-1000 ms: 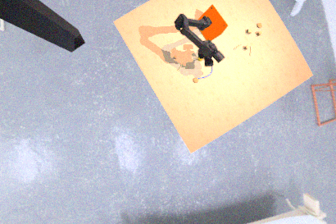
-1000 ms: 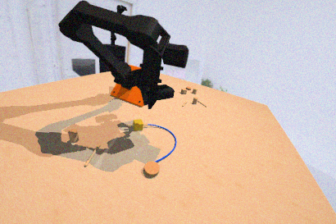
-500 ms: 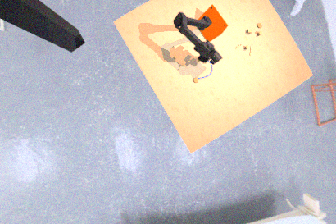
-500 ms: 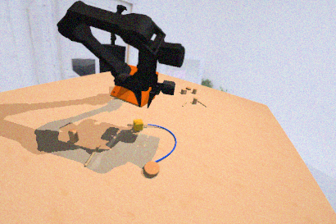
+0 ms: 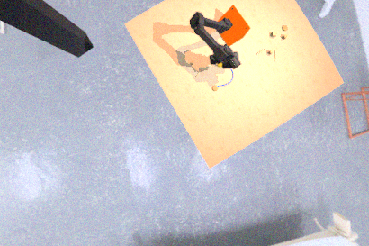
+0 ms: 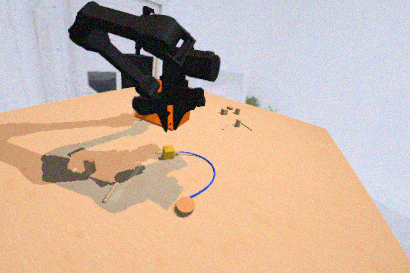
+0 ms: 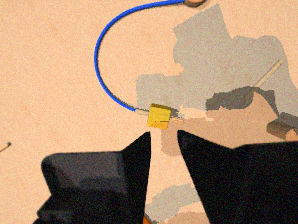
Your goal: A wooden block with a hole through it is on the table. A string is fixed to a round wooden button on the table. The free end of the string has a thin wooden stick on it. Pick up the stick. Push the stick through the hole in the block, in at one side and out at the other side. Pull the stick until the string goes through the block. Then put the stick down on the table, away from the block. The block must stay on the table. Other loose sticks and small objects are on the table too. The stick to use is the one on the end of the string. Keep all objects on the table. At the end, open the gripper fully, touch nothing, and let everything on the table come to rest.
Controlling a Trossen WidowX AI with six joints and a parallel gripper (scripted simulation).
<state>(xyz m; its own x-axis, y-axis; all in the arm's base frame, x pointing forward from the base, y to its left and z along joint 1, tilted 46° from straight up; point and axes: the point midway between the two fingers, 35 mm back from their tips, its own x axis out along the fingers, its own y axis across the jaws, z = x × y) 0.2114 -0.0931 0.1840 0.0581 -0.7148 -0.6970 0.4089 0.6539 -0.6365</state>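
Right now the yellow wooden block is 8 cm below my gripper tip. Round my gripper tip: loose stick (2 cm behind, 18 cm to the right, 9 cm below); then round wooden button (13 cm ahead, 12 cm to the right, 8 cm below); then short wooden cylinder (12 cm behind, 17 cm to the right, 7 cm below).
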